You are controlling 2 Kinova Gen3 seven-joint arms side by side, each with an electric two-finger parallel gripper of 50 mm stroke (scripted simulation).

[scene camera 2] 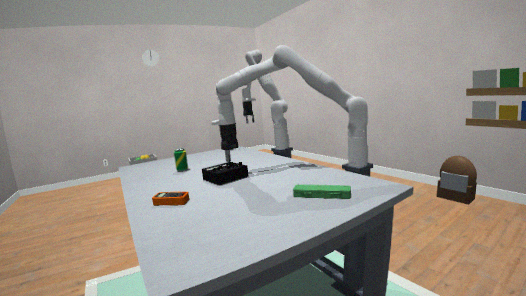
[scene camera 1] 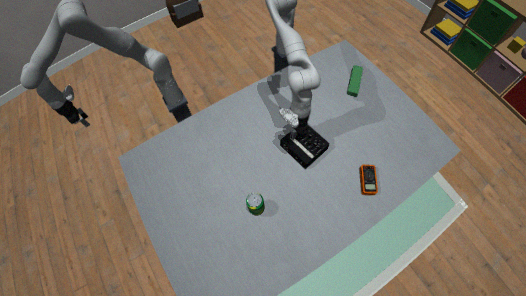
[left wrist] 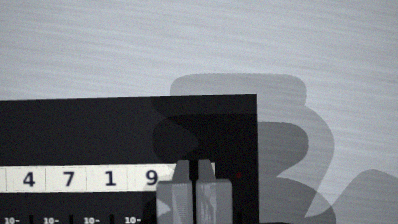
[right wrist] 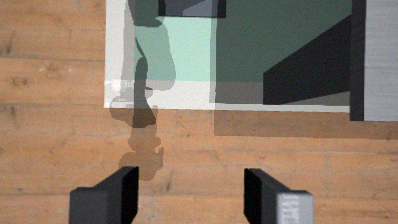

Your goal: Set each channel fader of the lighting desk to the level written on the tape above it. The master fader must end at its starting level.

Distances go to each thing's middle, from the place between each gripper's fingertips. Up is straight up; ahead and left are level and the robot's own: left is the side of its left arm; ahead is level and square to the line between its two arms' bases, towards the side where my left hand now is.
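Green block (scene camera 2: pixel 306 191): my left hand 14 cm past it, 50 cm to the right of it, 7 cm above it.
From the green block, my right hand: 130 cm to the right of it, 39 cm short of it, 17 cm above it.
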